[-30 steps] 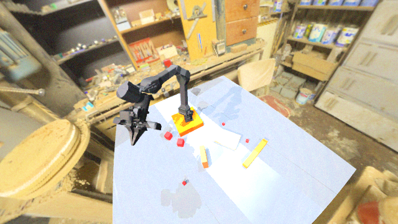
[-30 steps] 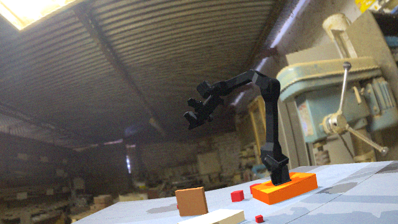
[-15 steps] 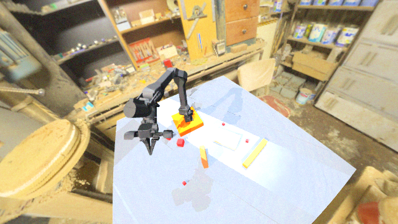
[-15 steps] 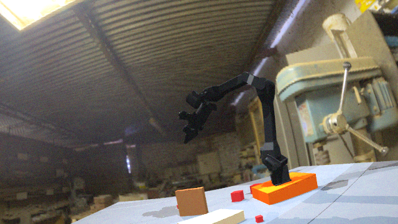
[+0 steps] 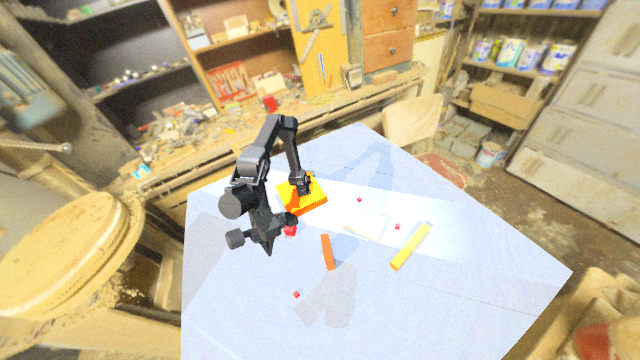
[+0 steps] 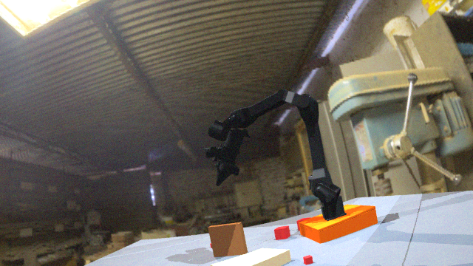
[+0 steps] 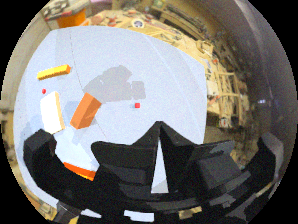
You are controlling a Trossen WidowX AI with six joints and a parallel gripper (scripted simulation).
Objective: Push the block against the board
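The orange-brown square block is 40 mm behind my gripper tip, 160 mm to the left of it and 180 mm below it. Also, from my gripper tip: pale block 120 mm behind, 340 mm to the left, 220 mm below; long yellow-orange bar 30 mm ahead, 460 mm to the left, 220 mm below.
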